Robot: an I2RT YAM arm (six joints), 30 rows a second.
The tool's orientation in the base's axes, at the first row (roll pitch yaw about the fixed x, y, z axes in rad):
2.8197, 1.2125, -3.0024
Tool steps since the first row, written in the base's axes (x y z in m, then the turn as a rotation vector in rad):
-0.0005, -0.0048, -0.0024, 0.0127, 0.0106, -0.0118
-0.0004, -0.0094, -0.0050, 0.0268, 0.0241, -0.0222
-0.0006, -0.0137, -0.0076, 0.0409, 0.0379, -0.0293
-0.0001, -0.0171, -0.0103, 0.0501, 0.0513, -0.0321
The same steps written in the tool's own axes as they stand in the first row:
0.0027, -0.0044, -0.0017, 0.0061, 0.0028, 0.0192
0.0053, -0.0088, -0.0028, 0.0103, 0.0078, 0.0403
0.0080, -0.0129, -0.0040, 0.0114, 0.0134, 0.0605
0.0105, -0.0165, -0.0041, 0.0102, 0.0212, 0.0750

